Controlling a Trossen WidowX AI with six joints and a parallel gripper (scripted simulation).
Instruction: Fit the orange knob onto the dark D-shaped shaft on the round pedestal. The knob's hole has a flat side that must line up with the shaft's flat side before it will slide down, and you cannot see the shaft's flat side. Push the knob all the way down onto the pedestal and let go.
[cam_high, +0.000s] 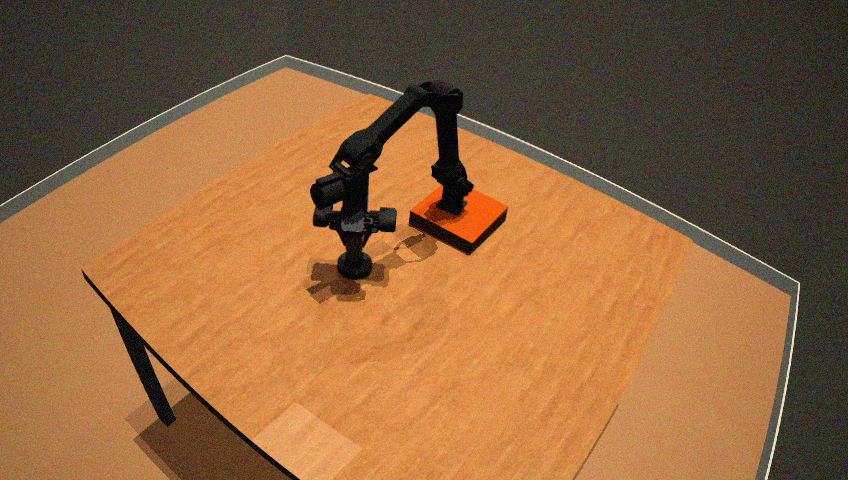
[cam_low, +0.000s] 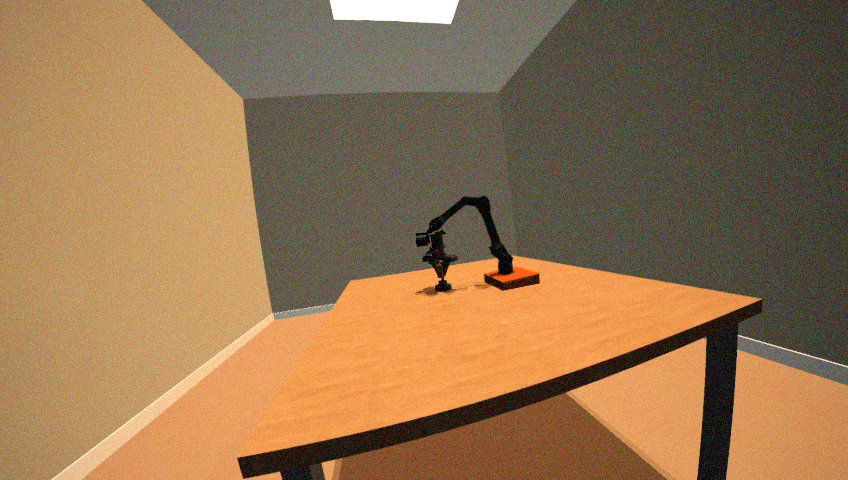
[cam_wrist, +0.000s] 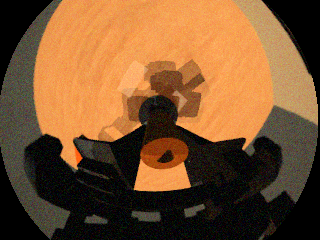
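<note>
My gripper tip is 20 mm below the orange knob. From my gripper tip the other things lie so: round pedestal (40 mm below).
</note>
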